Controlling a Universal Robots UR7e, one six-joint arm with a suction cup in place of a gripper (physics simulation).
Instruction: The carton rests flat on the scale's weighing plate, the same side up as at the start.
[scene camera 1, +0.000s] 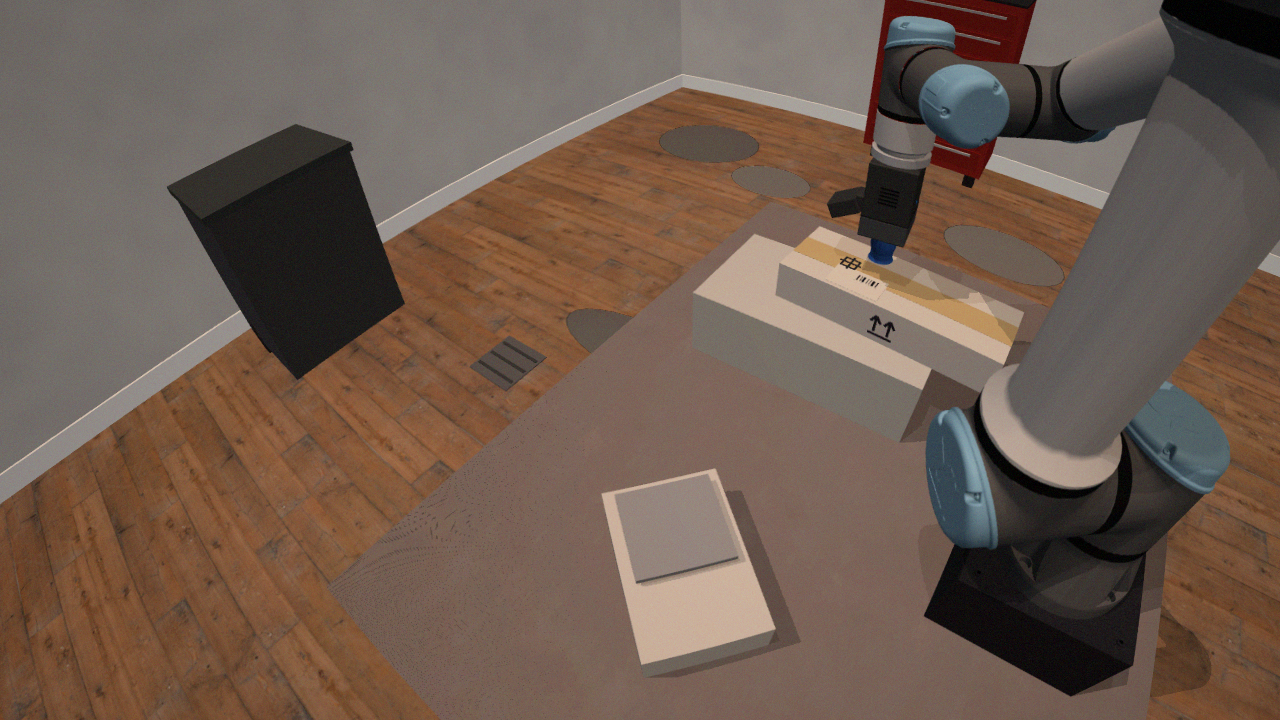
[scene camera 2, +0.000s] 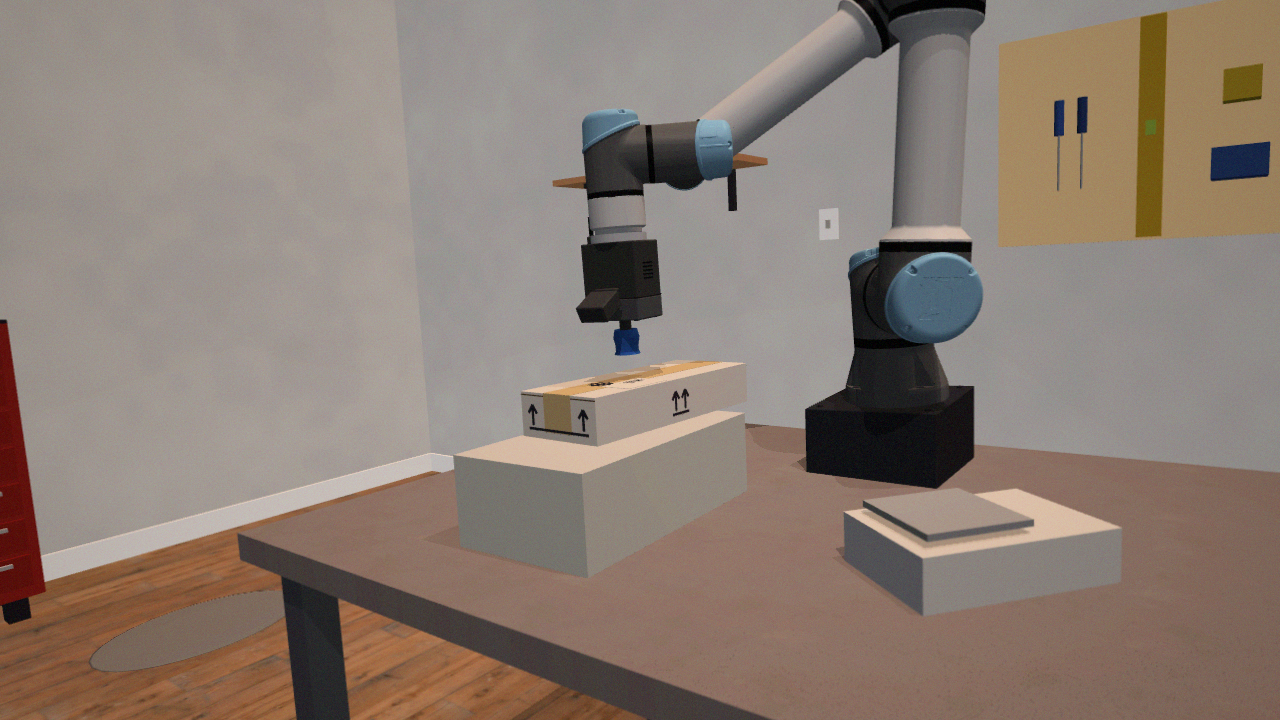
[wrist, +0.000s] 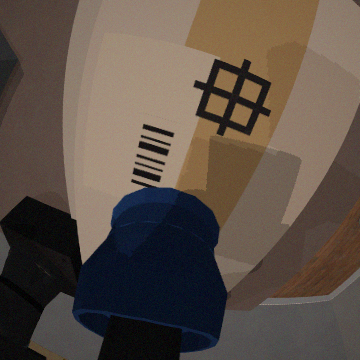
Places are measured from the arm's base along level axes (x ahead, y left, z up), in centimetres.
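Pixels of known places: hand, its tool point: (scene camera 1: 880, 257) (scene camera 2: 627, 353) (wrist: 162, 235); arm's base, origin of its link: (scene camera 1: 1060, 555) (scene camera 2: 896, 397) (wrist: 37, 265).
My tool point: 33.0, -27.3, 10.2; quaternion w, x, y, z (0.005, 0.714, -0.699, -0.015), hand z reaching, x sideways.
Ahead of a thing's pixels: the offset from my tool point to its top centre, as dx, dy, dz. Level surfaces: height alone.
The long white carton @[-4.2, -0.5, -3.6] (scene camera 1: 832, 300) (scene camera 2: 631, 419) (wrist: 115, 100) lies on the pale block @[+5.9, +0.7, -9.6] (scene camera 1: 805, 380) (scene camera 2: 519, 510), with its taped and labelled face up and its side arrows pointing up. Its end nearer the robot base reaches past the block. My suction cup (scene camera 1: 880, 259) (scene camera 2: 626, 352) (wrist: 162, 210) is blue and off. It hangs above the carton's top near the barcode, with a gap showing in scene camera 2. The grey weighing plate @[+8.0, +42.4, -14.0] (scene camera 1: 677, 526) (scene camera 2: 947, 513) is bare, on one end of the white scale @[+5.3, +44.9, -14.0] (scene camera 1: 702, 617) (scene camera 2: 1020, 568). The carton's underside is hidden.
Block and scale stand apart on the brown table @[dz -21.0] (scene camera 1: 537, 537) (scene camera 2: 716, 608). The black robot base (scene camera 1: 1020, 626) (scene camera 2: 886, 447) stands beside them. A black cabinet (scene camera 1: 304, 259) and a red drawer cabinet (scene camera 1: 1006, 71) (scene camera 2: 13, 447) are off the table.
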